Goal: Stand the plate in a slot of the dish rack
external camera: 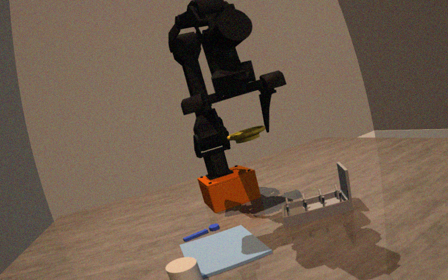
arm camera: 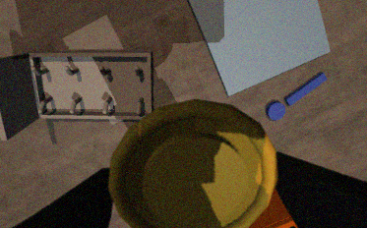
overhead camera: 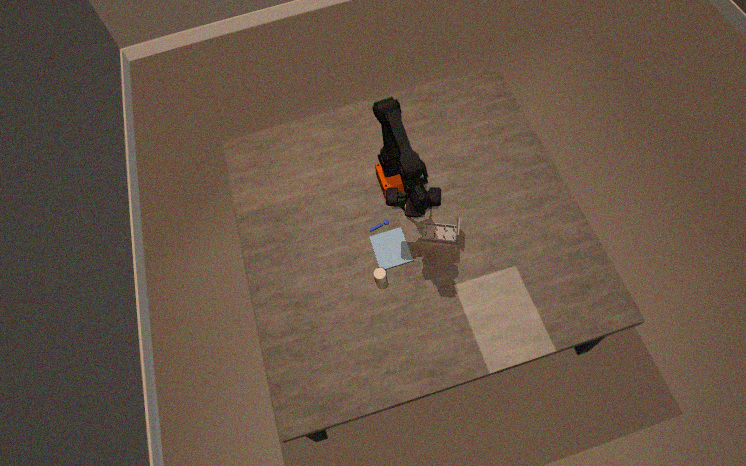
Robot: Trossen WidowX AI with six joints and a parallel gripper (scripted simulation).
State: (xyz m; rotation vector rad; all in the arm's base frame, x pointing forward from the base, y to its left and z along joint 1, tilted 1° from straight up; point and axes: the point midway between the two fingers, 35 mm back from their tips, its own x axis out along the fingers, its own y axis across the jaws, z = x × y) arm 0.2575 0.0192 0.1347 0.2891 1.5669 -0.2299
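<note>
Right now my gripper tip is 150 mm above the grey dish rack, 90 mm to the right of it and 40 mm short of it. The rest, counted from my gripper tip: blue spoon 170 mm below, 120 mm to the right, 70 mm behind; light blue mat 170 mm below, 110 mm to the right, 50 mm ahead; yellow plate 10 mm above.
</note>
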